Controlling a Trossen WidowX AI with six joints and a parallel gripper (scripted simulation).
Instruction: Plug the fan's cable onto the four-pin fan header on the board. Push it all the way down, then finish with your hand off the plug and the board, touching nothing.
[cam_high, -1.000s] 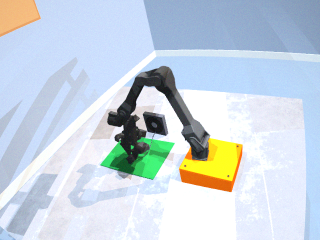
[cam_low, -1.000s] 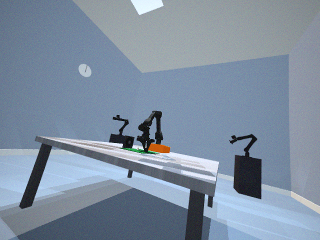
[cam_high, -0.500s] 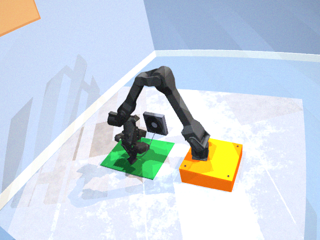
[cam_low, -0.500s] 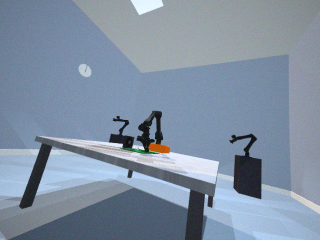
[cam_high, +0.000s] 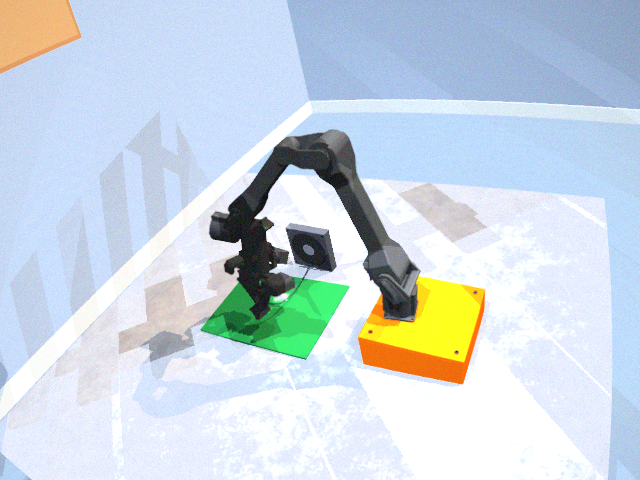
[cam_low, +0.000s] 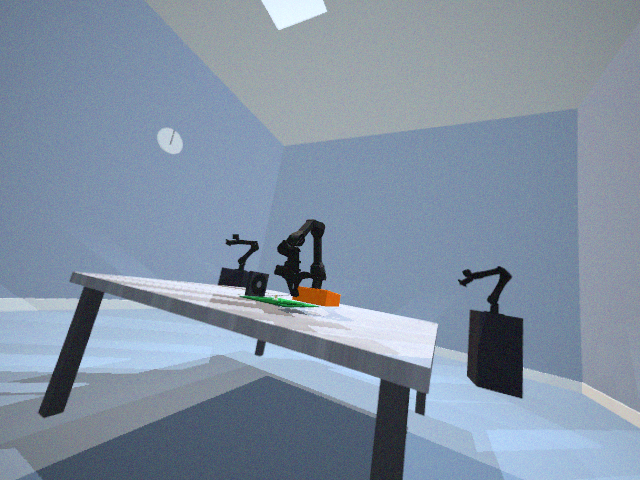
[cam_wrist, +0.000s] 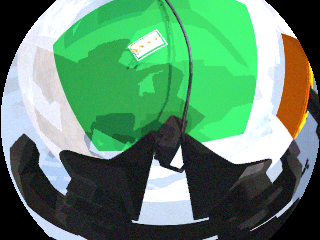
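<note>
Now: the green board 4 cm to the right of my gripper tip and 7 cm below it. Also, from my gripper tip: black plug (1 cm to the left); dark square fan (5 cm behind, 21 cm to the right).
</note>
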